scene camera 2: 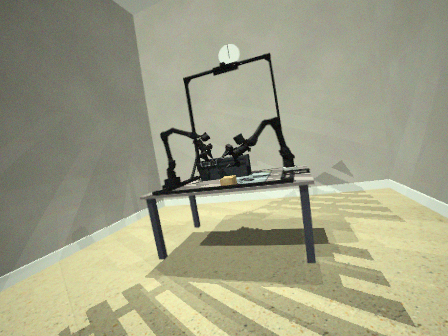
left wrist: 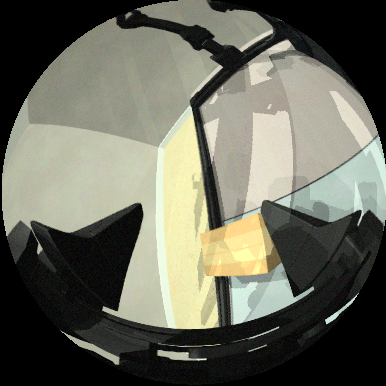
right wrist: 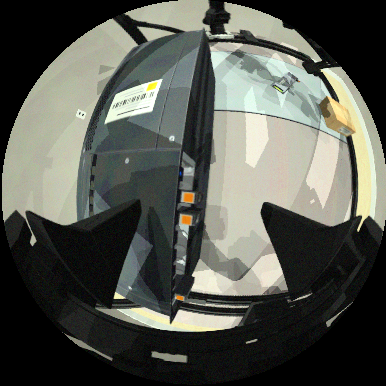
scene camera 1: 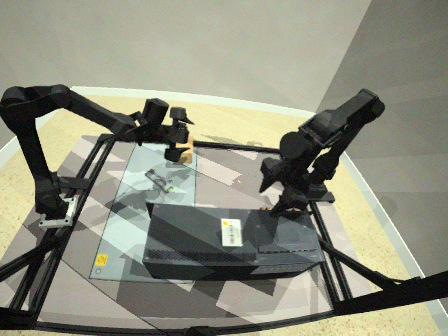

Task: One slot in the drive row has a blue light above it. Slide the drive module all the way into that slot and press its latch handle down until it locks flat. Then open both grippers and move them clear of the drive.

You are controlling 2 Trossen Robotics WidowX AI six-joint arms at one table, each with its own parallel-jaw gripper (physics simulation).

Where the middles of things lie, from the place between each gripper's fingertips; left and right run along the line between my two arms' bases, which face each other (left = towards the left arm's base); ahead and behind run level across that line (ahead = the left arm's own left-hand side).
My right hand is 410 mm short of the tan cardboard box point(left wrist: 244, 247), 190 mm to the right of it and 150 mm above it.
Right now the tan cardboard box is 70 mm ahead of my left hand, 20 mm to the left of it and 130 mm below it.
